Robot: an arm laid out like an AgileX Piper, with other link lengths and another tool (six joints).
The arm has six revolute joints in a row. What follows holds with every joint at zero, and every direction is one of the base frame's. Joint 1 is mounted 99.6 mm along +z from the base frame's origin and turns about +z. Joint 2 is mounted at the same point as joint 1 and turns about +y. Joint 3 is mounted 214.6 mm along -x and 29.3 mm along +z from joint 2 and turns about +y. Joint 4 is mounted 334.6 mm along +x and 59.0 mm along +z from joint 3 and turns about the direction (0.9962, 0, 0.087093). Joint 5 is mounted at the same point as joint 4 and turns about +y. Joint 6 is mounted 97.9 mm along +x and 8.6 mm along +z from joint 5 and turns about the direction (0.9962, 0, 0.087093). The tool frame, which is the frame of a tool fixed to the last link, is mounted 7.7 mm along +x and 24.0 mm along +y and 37.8 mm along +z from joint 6; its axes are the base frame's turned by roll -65.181, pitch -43.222 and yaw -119.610 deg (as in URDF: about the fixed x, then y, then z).
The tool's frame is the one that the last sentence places.
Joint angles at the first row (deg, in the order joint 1, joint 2, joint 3, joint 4, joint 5, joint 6):
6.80, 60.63, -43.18, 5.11, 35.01, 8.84
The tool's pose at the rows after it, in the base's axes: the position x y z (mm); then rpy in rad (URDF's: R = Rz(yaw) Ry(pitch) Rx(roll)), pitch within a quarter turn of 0, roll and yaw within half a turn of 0:
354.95 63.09 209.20 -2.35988 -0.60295 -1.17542
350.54 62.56 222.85 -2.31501 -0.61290 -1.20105
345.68 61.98 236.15 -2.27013 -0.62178 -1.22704
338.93 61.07 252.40 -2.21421 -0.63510 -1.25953
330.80 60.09 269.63 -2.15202 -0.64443 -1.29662
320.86 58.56 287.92 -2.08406 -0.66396 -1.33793
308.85 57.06 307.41 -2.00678 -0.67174 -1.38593
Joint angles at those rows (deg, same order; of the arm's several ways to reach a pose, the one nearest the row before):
6.80, 60.02, -43.18, 5.11, 35.01, 8.83
6.80, 57.83, -43.18, 5.11, 35.01, 8.83
6.80, 55.67, -43.18, 5.11, 35.01, 8.83
6.80, 52.98, -43.18, 4.90, 35.01, 8.83
6.80, 50.07, -43.18, 4.87, 35.01, 8.83
6.80, 46.86, -43.18, 4.18, 35.01, 8.83
6.80, 43.36, -43.18, 4.05, 35.01, 8.83

